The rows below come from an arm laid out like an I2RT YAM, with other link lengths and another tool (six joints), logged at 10 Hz.
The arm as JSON. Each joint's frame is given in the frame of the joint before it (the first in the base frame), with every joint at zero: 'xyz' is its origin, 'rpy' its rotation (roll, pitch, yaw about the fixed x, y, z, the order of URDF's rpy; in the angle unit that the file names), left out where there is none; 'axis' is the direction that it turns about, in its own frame. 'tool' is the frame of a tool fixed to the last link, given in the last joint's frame.
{
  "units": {
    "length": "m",
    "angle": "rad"
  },
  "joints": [
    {
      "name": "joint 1",
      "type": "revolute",
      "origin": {
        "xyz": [
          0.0,
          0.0,
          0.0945
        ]
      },
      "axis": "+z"
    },
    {
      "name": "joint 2",
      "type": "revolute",
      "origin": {
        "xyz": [
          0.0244,
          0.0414,
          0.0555
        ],
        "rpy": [
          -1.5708,
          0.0,
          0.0
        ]
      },
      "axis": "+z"
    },
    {
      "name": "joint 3",
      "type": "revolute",
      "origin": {
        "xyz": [
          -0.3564,
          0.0,
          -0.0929
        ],
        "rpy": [
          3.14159,
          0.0,
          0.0
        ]
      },
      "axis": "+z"
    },
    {
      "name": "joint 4",
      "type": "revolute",
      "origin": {
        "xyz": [
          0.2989,
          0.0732,
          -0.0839
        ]
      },
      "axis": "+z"
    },
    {
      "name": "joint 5",
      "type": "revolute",
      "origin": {
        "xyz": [
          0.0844,
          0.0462,
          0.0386
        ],
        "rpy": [
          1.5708,
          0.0,
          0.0
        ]
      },
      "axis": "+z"
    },
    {
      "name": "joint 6",
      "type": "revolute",
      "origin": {
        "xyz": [
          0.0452,
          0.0,
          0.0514
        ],
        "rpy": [
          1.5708,
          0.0,
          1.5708
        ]
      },
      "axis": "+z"
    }
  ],
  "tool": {
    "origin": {
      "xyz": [
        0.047,
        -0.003,
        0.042
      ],
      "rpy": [
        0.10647,
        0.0,
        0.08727
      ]
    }
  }
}
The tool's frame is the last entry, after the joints.
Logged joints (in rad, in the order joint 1, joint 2, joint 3, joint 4, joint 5, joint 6), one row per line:
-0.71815 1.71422 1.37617 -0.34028 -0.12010 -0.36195
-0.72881 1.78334 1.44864 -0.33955 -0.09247 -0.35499
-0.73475 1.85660 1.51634 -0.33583 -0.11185 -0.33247
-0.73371 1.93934 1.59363 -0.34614 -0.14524 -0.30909
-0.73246 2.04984 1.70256 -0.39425 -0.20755 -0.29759
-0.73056 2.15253 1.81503 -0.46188 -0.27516 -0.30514
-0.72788 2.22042 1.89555 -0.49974 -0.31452 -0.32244
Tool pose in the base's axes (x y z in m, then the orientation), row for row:
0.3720 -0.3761 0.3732 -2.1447 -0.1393 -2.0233
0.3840 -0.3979 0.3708 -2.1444 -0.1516 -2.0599
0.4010 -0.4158 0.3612 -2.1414 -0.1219 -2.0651
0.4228 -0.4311 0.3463 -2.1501 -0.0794 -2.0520
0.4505 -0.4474 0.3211 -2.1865 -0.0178 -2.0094
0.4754 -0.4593 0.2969 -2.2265 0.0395 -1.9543
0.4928 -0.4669 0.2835 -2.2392 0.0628 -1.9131
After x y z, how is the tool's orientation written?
As angles about the fixed x, y, z axes (roll, pitch, yaw), in radians.
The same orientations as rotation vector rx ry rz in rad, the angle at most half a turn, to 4 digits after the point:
-1.3772 2.0257 -1.2200
-1.3555 2.0592 -1.2461
-1.3256 2.0610 -1.2257
-1.3069 2.0557 -1.1765
-1.3132 2.0456 -1.0733
-1.3383 2.0253 -0.9639
-1.3639 1.9978 -0.9139

